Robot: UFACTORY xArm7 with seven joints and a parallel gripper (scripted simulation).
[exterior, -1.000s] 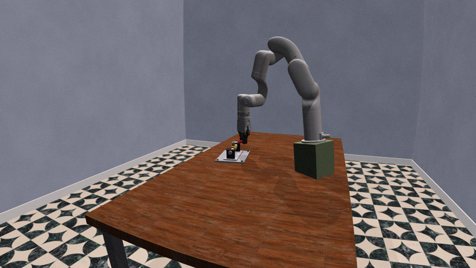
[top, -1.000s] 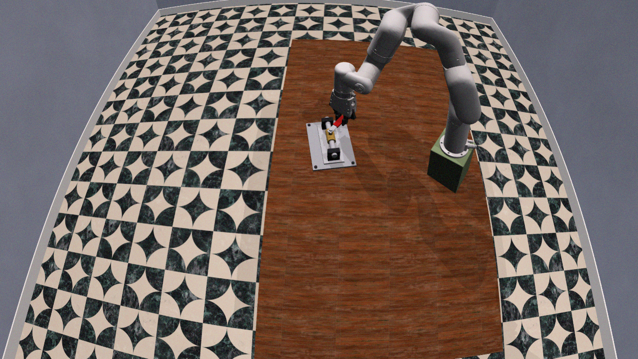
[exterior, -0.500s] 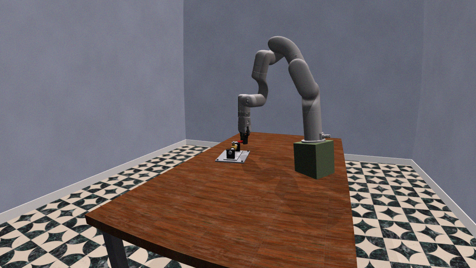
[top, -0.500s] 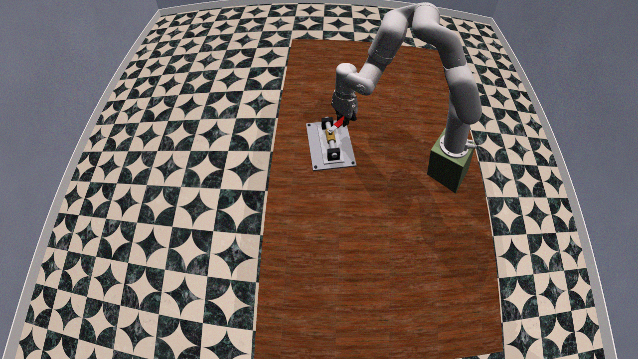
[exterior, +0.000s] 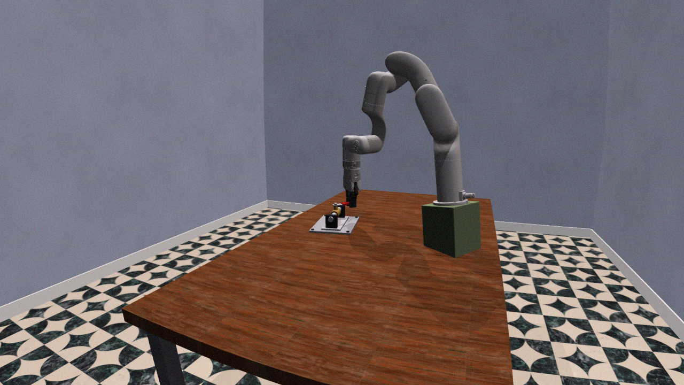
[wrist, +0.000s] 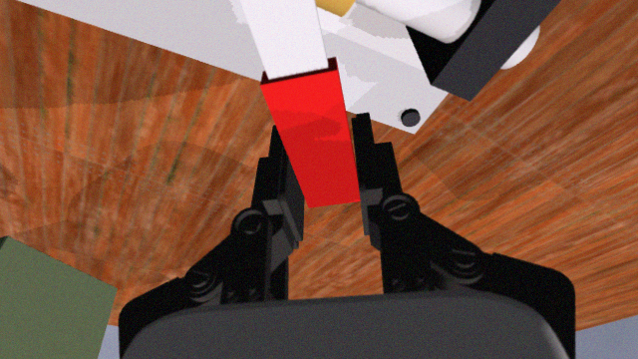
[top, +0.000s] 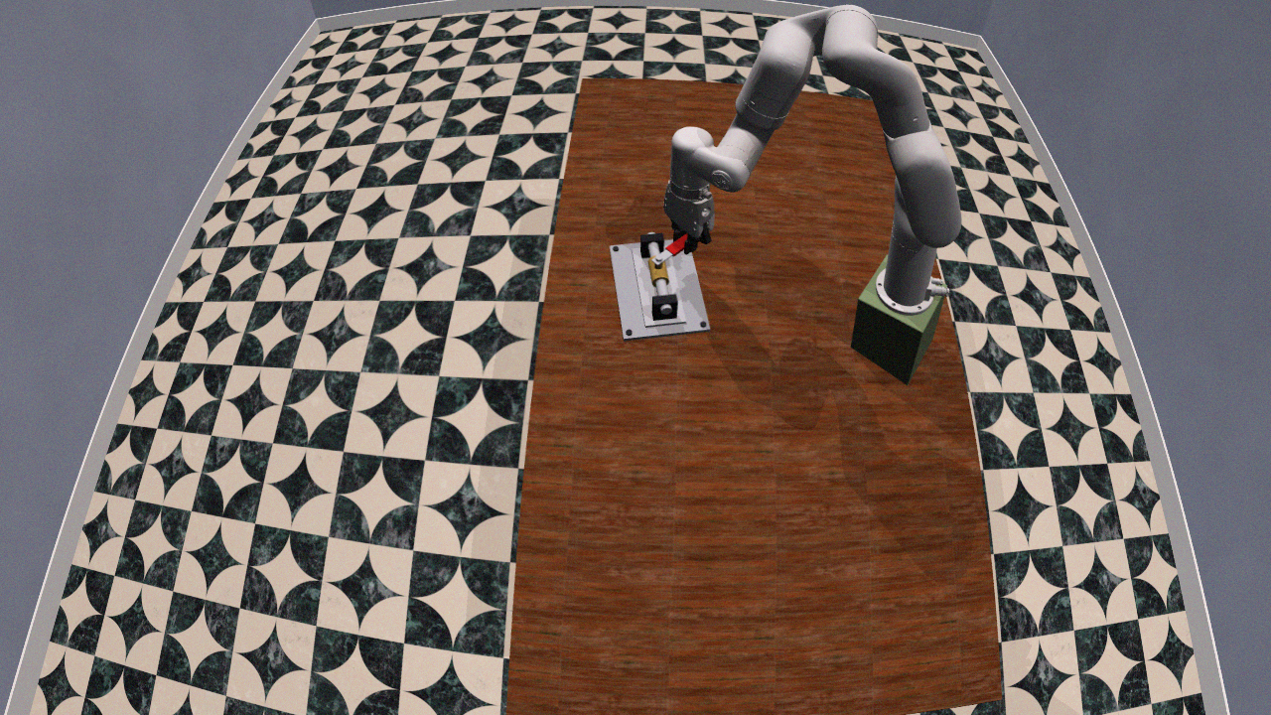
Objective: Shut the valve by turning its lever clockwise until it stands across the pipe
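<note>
My hand is 3 cm to the right of the red lever and 3 cm short of it.
</note>
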